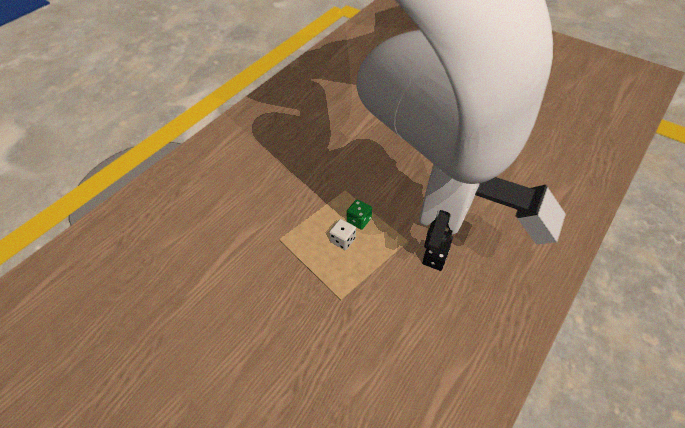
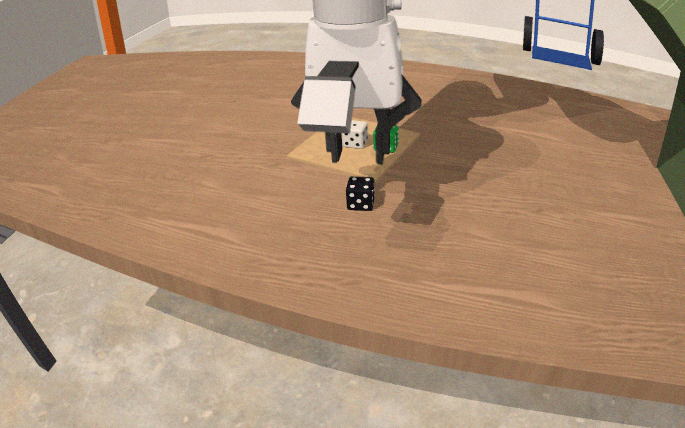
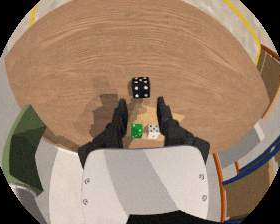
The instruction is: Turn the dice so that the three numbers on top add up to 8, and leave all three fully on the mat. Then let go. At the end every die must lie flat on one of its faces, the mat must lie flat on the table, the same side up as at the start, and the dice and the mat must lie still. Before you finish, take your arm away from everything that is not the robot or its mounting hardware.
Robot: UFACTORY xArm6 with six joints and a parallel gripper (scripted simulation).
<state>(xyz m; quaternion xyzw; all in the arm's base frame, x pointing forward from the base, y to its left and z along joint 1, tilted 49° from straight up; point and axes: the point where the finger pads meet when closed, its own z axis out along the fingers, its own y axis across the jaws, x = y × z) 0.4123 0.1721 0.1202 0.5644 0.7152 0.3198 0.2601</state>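
My hand is 7 cm above the black die. Also, from my hand: tan mat: 12 cm to the right, 8 cm below, 7 cm ahead; white die: 12 cm to the right, 7 cm below, 7 cm ahead; green die: 13 cm to the right, 7 cm below, 3 cm ahead.
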